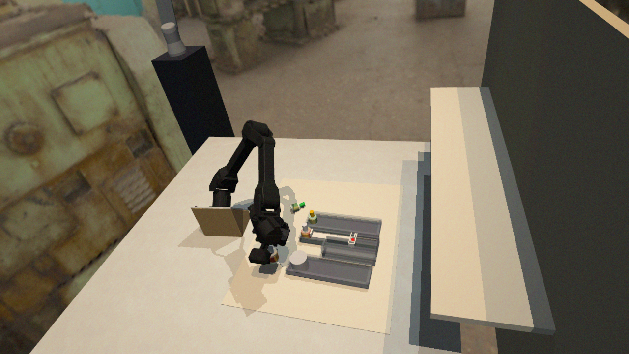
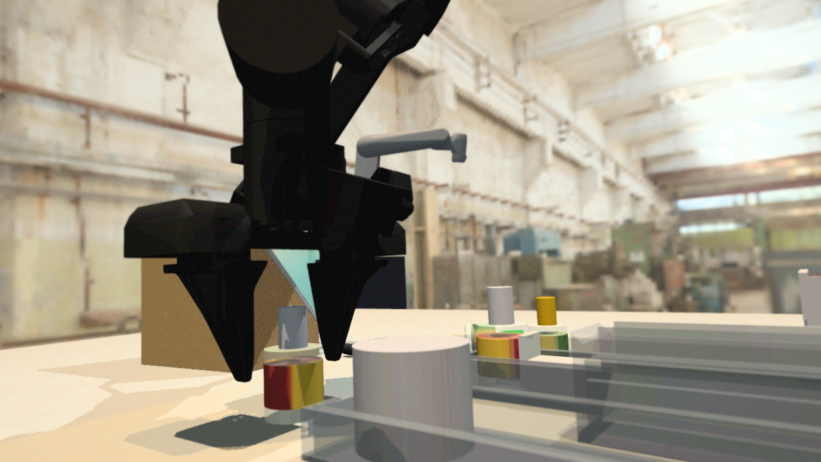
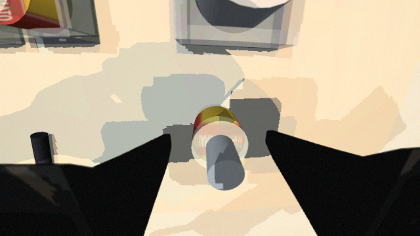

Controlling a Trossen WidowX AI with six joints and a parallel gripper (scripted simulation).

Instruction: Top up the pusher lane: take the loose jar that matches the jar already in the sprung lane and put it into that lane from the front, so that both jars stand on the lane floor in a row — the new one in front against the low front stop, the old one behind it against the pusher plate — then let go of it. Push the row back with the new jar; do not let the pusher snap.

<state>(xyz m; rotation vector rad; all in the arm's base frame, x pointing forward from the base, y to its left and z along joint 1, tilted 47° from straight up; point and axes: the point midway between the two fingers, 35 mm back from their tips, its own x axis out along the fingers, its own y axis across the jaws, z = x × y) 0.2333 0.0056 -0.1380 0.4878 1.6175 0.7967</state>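
My gripper tip is now 110 mm short of the wide grey cylinder. Also, from my gripper tip: dark rod (90 mm behind, 170 mm to the left, 20 mm below); then pusher plate (190 mm ahead, 100 mm to the left, 20 mm above); then sprung lane (230 mm ahead, 110 mm to the left, 10 mm below).
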